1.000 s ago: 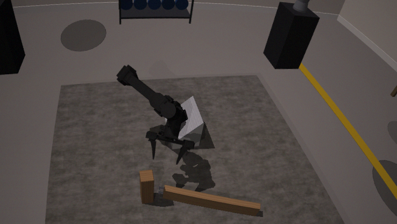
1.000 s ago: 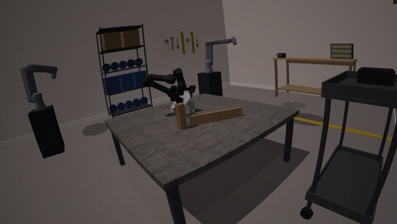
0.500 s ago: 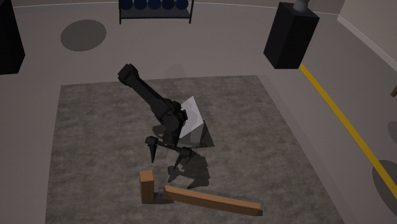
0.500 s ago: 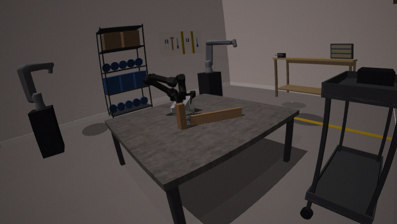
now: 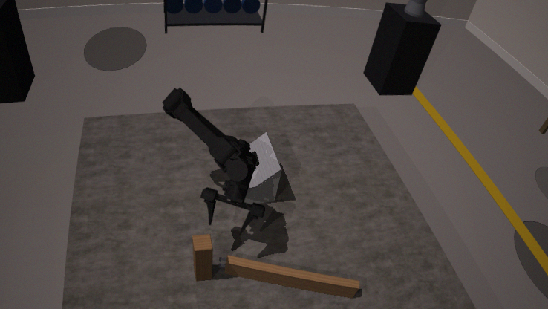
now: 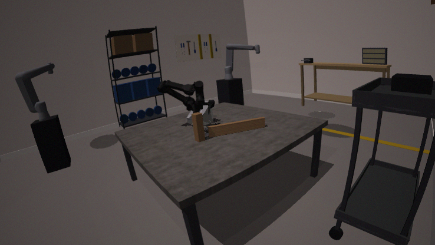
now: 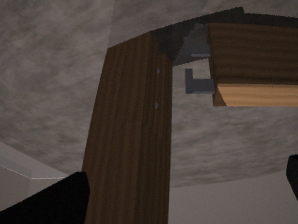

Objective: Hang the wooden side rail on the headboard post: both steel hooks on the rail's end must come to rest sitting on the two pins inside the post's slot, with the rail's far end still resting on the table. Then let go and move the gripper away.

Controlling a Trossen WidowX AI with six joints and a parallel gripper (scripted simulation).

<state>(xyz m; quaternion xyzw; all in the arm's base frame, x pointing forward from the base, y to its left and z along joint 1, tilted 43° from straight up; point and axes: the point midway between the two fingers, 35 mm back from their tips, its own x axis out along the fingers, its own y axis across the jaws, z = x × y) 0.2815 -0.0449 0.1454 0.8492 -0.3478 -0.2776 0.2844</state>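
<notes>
The wooden headboard post is 5 cm ahead of my gripper tip, 7 cm to the right of it and 7 cm below it.
</notes>
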